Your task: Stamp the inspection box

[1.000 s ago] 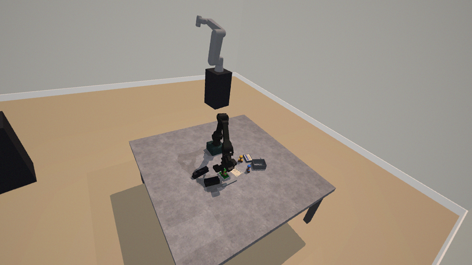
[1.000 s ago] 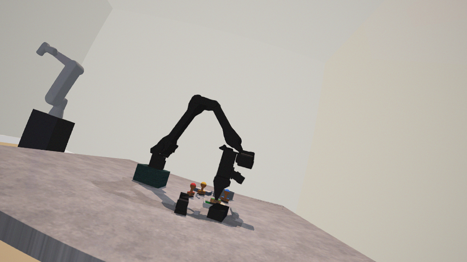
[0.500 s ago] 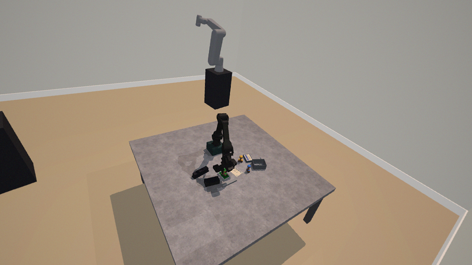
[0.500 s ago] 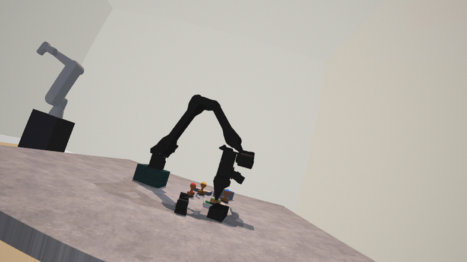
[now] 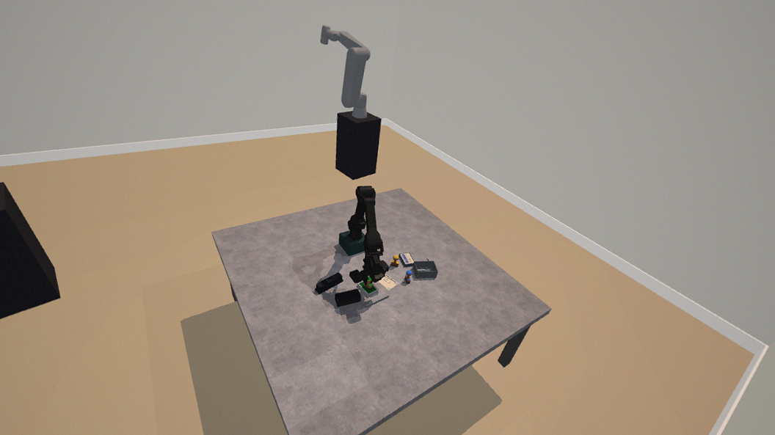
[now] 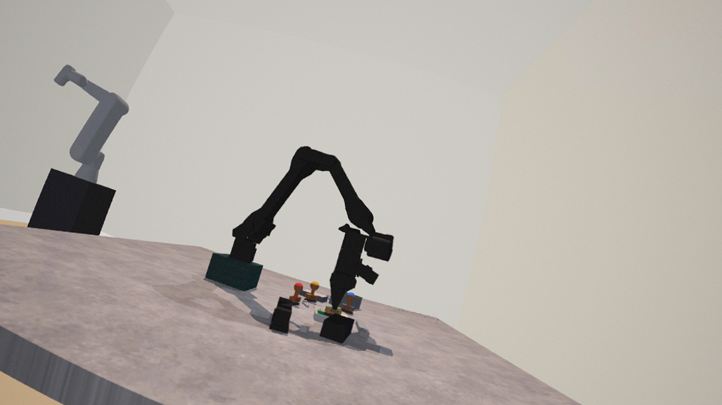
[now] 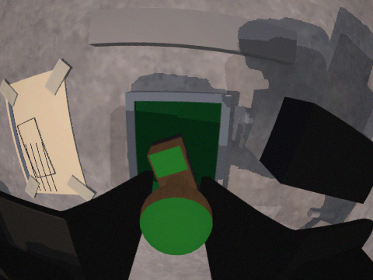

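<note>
The green stamp lies right at my gripper tip. The rest, counted from my gripper tip: card 20 mm ahead, 110 mm to the left, 40 mm below; red stamp 100 mm behind, 100 mm to the left, 20 mm below; green ink pad 30 mm below.
</note>
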